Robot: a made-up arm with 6 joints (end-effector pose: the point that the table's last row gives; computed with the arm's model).
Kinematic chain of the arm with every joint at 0, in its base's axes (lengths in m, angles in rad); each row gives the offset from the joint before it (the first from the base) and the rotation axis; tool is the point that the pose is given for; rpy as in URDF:
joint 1: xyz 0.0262 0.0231 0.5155 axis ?
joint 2: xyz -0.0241 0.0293 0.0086 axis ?
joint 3: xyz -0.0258 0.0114 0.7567 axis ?
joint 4: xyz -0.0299 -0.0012 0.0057 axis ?
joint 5: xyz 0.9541 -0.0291 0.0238 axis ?
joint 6: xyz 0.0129 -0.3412 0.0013 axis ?
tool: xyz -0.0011 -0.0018 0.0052 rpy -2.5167 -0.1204 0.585
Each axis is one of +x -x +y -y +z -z.
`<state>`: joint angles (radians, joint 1 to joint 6).
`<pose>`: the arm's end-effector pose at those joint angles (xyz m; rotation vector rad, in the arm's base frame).
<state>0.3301 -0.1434 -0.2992 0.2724 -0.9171 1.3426</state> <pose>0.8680 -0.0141 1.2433 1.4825 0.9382 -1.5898</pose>
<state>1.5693 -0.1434 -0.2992 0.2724 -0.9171 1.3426</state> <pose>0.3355 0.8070 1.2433 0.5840 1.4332 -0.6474</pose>
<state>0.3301 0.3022 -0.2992 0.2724 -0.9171 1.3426</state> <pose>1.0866 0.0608 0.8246 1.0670 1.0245 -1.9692</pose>
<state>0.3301 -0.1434 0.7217 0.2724 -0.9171 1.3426</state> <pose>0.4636 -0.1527 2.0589 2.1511 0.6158 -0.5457</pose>
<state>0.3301 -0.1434 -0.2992 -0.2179 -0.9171 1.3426</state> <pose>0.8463 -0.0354 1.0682 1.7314 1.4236 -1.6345</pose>
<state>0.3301 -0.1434 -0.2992 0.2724 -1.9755 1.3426</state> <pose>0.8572 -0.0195 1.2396 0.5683 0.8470 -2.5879</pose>
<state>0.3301 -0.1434 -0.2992 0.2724 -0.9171 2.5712</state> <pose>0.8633 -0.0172 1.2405 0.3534 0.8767 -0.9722</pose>
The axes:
joint 1: +z
joint 2: +y
joint 3: -y
joint 4: -x
joint 5: -y
joint 6: -x

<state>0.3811 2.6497 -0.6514 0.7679 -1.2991 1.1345</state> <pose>-0.4578 -0.4019 -0.2493 -2.6111 0.3352 -1.5376</pose>
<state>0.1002 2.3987 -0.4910 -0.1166 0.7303 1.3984</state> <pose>-0.3339 -0.3423 -0.2453 0.6812 1.0978 -2.7966</pose>
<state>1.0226 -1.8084 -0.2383 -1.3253 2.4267 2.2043</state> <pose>-0.1203 -0.3704 1.2362 -1.2786 0.6160 -0.2519</pose>
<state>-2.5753 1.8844 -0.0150 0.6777 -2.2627 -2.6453</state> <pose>-0.6482 -0.1227 -0.6307 -1.6545 -2.3103 -1.0323</pose>
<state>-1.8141 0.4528 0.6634 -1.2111 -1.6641 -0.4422</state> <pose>-0.3780 -1.1776 1.0770 -0.7103 0.0071 -0.5210</pose>
